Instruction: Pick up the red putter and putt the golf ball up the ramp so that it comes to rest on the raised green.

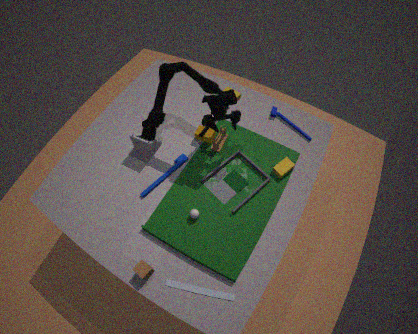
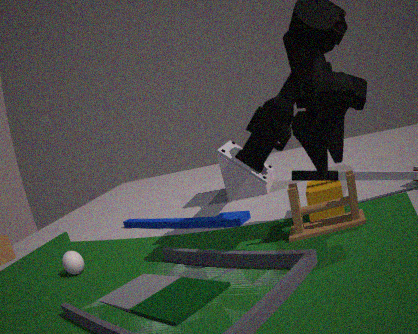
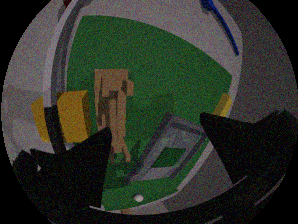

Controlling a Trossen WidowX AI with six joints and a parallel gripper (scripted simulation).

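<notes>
The red putter is 12 cm behind my gripper tip, 8 cm to the left of it and 5 cm below it. Round my gripper tip: yellow block (11 cm behind, 2 cm to the right, 7 cm below); white golf ball (3 cm ahead, 43 cm to the right, 7 cm below); white strip (20 cm ahead, 73 cm to the right, 9 cm below).
</notes>
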